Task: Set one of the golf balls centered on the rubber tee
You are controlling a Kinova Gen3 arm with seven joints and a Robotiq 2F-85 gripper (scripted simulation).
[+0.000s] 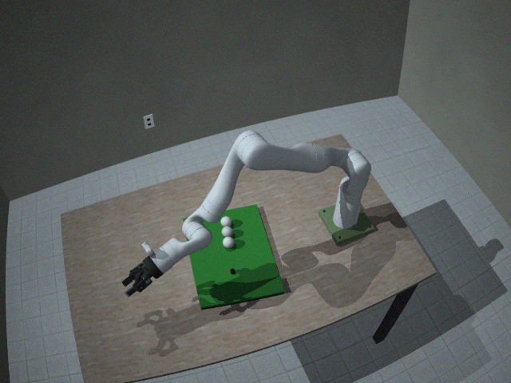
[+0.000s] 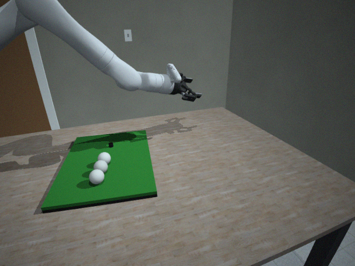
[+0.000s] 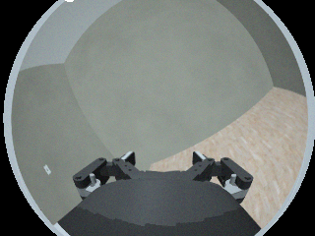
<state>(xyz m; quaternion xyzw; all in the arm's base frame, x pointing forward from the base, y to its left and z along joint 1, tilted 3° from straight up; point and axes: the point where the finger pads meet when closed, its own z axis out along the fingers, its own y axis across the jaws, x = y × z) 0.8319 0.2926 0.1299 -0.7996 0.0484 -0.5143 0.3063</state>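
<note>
The white golf ball is 37 cm behind my hand, 31 cm to the right of it and 16 cm below it. From my hand the other things lie so: green mat (36 cm behind, 18 cm to the right, 19 cm below).
</note>
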